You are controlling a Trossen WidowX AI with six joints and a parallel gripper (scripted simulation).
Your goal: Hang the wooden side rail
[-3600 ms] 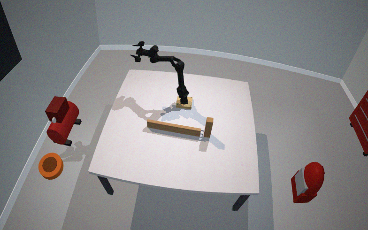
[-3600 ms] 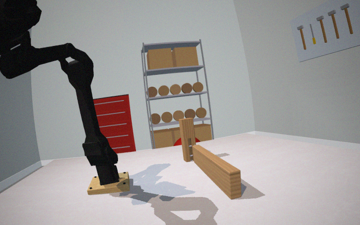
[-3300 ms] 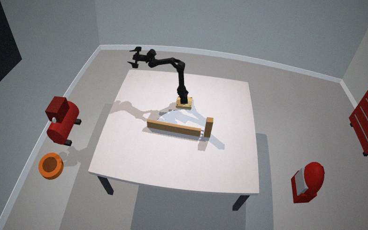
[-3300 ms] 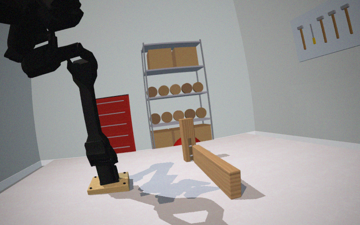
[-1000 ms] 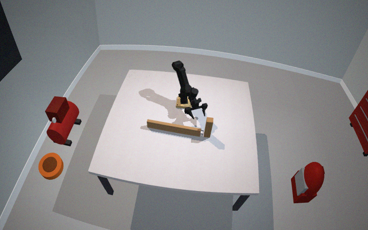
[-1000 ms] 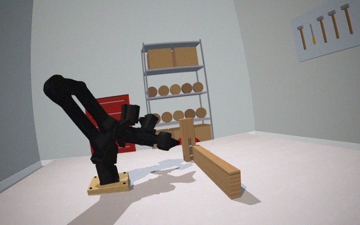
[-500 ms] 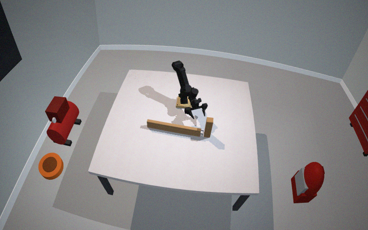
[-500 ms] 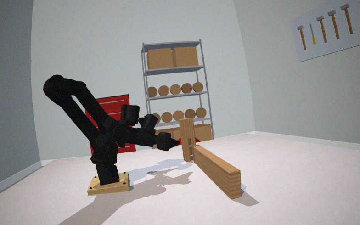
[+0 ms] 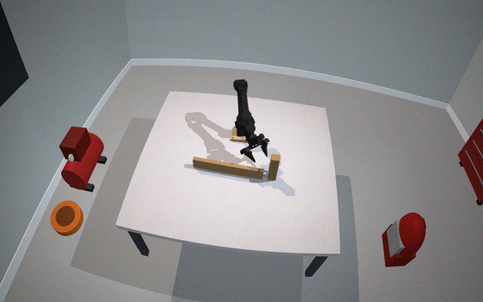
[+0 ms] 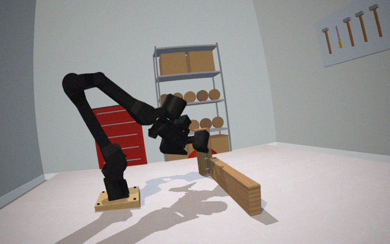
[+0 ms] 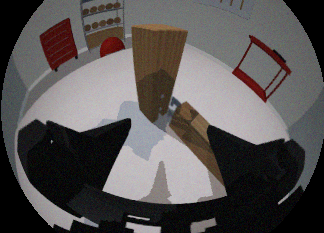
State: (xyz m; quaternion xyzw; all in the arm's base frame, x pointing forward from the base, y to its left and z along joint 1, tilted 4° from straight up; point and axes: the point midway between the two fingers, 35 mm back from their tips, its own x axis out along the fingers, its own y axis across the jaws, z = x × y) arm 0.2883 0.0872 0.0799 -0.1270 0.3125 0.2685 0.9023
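Now: gripper tip 5 cm short of the headboard post, 7 cm to the right of it and 2 cm above it.
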